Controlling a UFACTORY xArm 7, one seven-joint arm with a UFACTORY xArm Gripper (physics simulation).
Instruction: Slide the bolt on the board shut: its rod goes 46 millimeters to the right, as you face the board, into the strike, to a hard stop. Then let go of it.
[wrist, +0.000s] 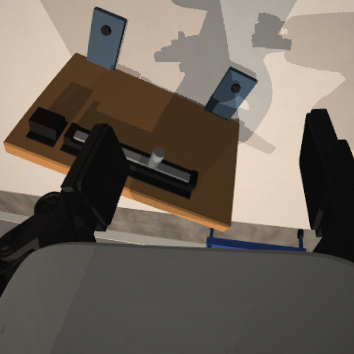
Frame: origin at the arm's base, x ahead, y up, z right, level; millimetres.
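Seen in the pictures: gripper, between the fingertips: (205, 140).
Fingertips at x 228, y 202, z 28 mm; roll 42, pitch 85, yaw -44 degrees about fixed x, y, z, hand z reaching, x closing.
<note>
A point is followed by its place in that frame.
The wooden board (131, 100) {y 19, x 326, z 169 mm} lies at a slant in the left and middle of the wrist view. On it is a long black bolt housing (165, 181) {y 122, x 365, z 110 mm} with a light grey rod (177, 173) {y 112, x 364, z 97 mm} inside. A grey knob (157, 156) {y 117, x 329, z 108 mm} stands up from the rod, toward the housing's right end in this view. A separate black block (46, 125) {y 120, x 272, z 210 mm}, which looks like the strike, sits past the housing's left end with a gap between them. My gripper (205, 140) {y 202, x 228, z 28 mm} is open and empty. Its left finger hides part of the housing and rod; the knob shows between the two fingers, nearer the left one.
Two blue-grey plates with dark round holes, one left (105, 47) {y -24, x 267, z 197 mm} and one right (233, 92) {y -24, x 360, z 44 mm}, stand at the board's far edge. A blue frame-like object (255, 245) shows beyond the table's edge, below the board in view. Arm shadows fall on the pale table top (280, 200) {y -32, x 638, z -22 mm}.
</note>
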